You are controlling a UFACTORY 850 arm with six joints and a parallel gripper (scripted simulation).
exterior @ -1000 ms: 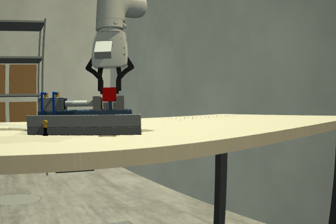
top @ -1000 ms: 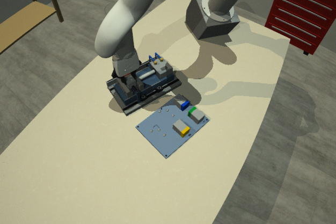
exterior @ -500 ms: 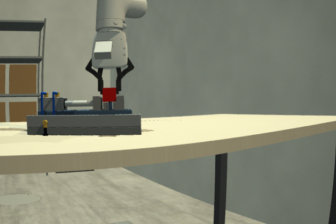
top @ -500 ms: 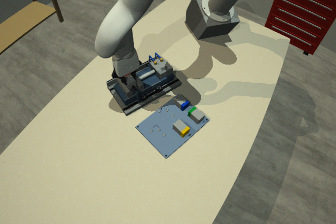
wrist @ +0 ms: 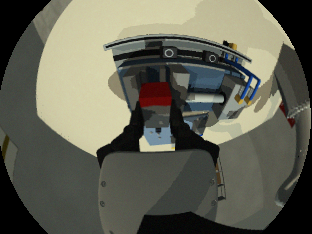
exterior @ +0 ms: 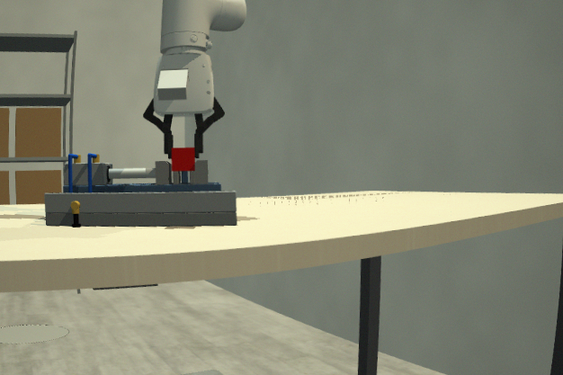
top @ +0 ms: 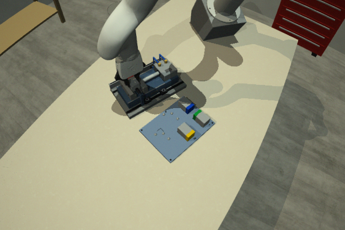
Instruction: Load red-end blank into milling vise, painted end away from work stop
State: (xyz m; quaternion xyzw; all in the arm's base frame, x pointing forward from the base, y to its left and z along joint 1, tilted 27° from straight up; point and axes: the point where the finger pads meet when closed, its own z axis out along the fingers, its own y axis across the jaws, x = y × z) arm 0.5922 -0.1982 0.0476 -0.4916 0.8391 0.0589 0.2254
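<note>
My hand is 20 mm above the red-ended blank. From my hand the other things lie so: moving jaw 40 mm below, 30 mm behind, 10 mm to the left; hose-side block 150 mm behind, 70 mm to the left, 40 mm below; fixed jaw 40 mm below, 30 mm ahead, 10 mm to the right.
</note>
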